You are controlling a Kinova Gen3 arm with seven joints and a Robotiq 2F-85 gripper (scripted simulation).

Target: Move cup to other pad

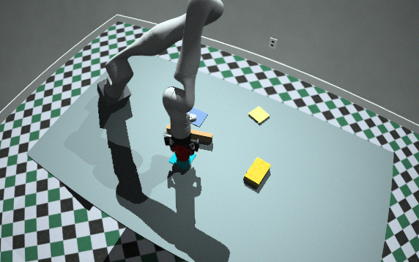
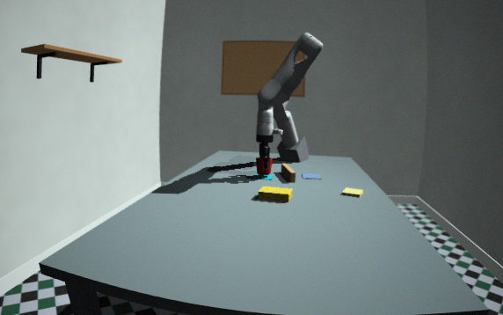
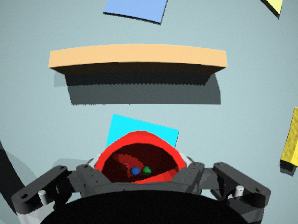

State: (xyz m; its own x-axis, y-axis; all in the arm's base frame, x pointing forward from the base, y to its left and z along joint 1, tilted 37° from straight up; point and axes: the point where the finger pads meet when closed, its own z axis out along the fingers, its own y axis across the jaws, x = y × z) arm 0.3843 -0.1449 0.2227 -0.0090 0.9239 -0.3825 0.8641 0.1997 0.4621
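My hand is 60 mm above the cyan pad. The rest, counted from my hand: wooden rail 110 mm to the left, 40 mm below; then red cup 20 mm below; then blue marble 30 mm below, 20 mm to the right, 10 mm behind.
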